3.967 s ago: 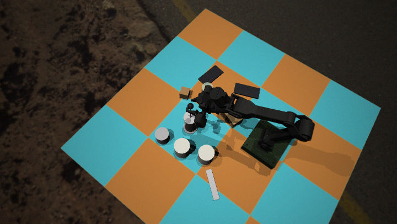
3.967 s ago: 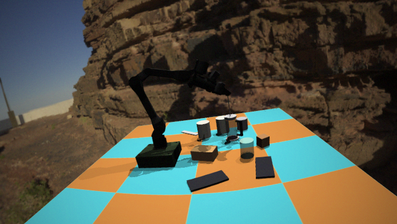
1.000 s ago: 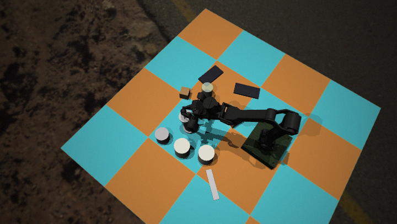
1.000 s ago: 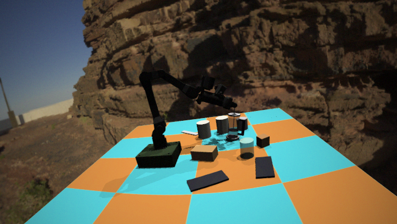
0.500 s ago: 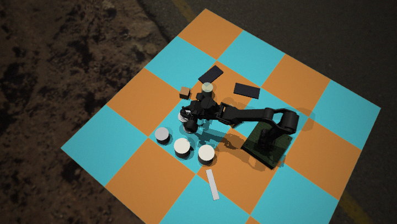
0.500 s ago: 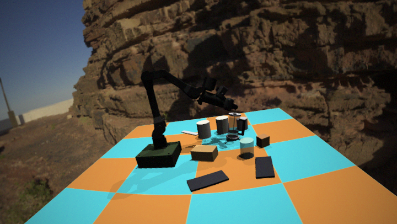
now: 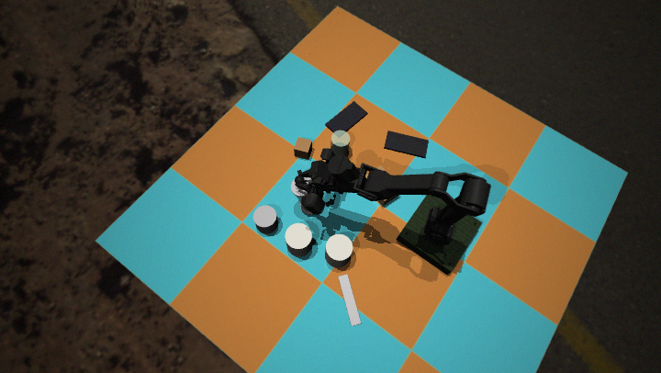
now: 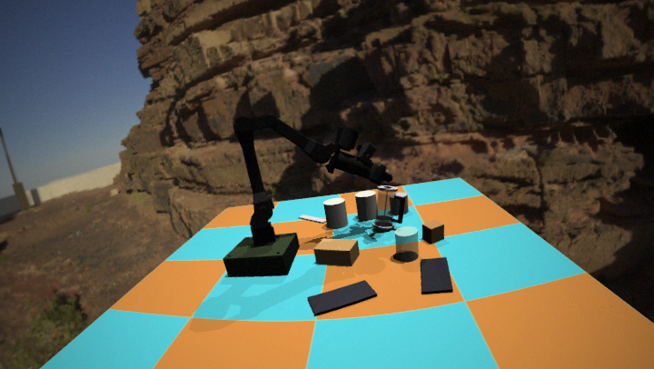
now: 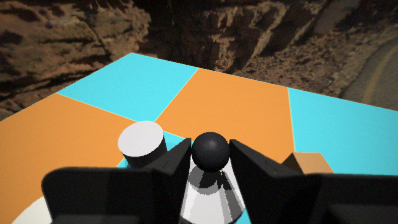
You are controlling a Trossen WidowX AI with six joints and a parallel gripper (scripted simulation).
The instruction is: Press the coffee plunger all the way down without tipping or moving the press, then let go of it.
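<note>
Now: the coffee press 9 cm below my gripper tip, 2 cm to the right of it and 1 cm behind it. Round my gripper tip: brown cube (17 cm to the right, 15 cm below, 8 cm ahead); then white strip (29 cm behind, 20 cm to the left, 17 cm below); then cardboard box (22 cm behind, 18 cm to the right, 15 cm below).
</note>
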